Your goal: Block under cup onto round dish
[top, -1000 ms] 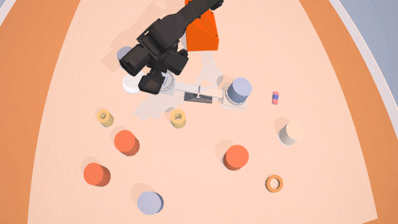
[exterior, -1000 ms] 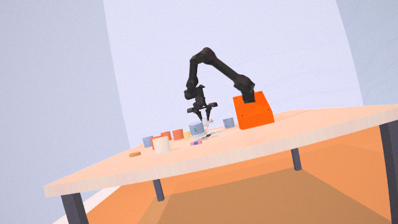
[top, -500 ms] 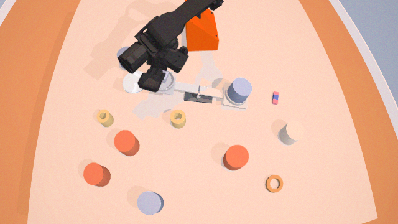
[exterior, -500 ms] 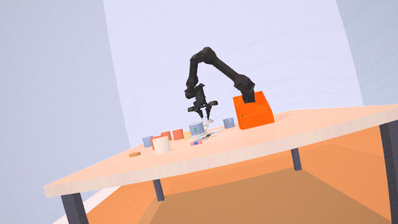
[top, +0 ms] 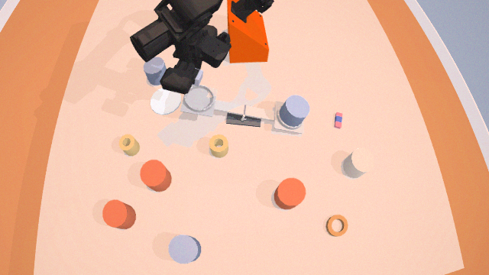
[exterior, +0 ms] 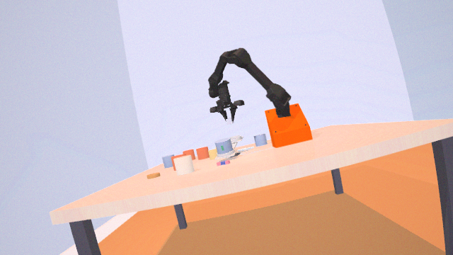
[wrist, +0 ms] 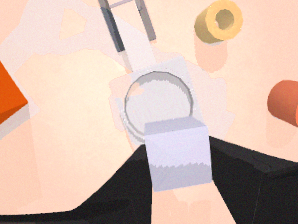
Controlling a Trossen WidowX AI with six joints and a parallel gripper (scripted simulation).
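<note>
Now: gripper tip 4 cm past the white round dish, 12 cm to the left of it and 17 cm above it. From my gripper tip the other things lie so: balance 1 cm ahead, 12 cm to the left, 13 cm below; then grey-blue cup 3 cm ahead, 28 cm to the left, 11 cm below; then pale lilac block 1 cm above.
</note>
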